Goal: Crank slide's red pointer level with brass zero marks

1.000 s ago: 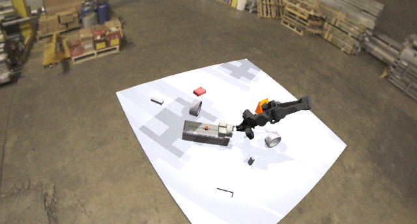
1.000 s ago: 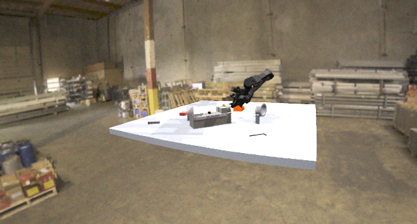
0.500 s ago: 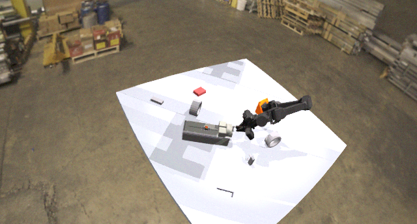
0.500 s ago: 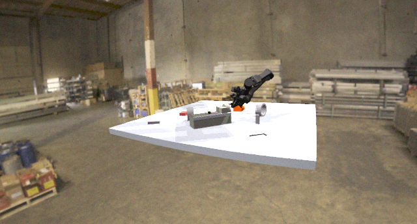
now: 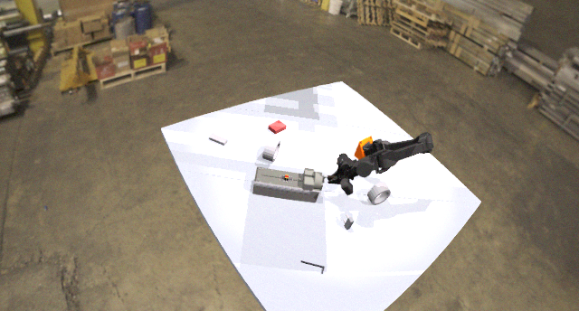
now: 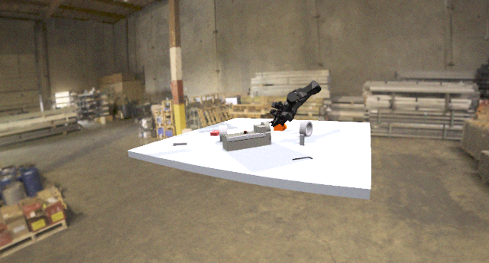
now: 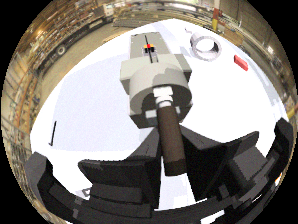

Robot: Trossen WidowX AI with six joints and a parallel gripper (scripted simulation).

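My gripper tip is 110 mm short of the red pointer, 120 mm to the left of it and 10 mm above it. From my gripper tip the other things lie so: hex key: 270 mm ahead, 230 mm to the left, 90 mm below; then dark crank handle: 10 mm behind, 10 mm to the left, 30 mm above; then small clip: 40 mm ahead, 170 mm to the left, 60 mm below.
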